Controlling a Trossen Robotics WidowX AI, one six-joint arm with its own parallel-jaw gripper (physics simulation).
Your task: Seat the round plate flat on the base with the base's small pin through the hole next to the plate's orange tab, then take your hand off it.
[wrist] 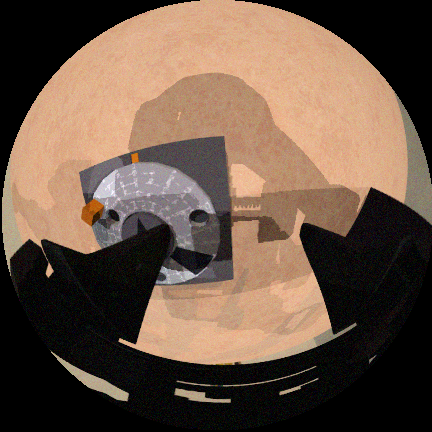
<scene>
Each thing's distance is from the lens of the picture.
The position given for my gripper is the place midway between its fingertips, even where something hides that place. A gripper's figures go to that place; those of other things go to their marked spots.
my gripper (pixel 237 230): 10 cm
round plate (pixel 165 191): 10 cm
dark square base (pixel 203 159): 10 cm
</scene>
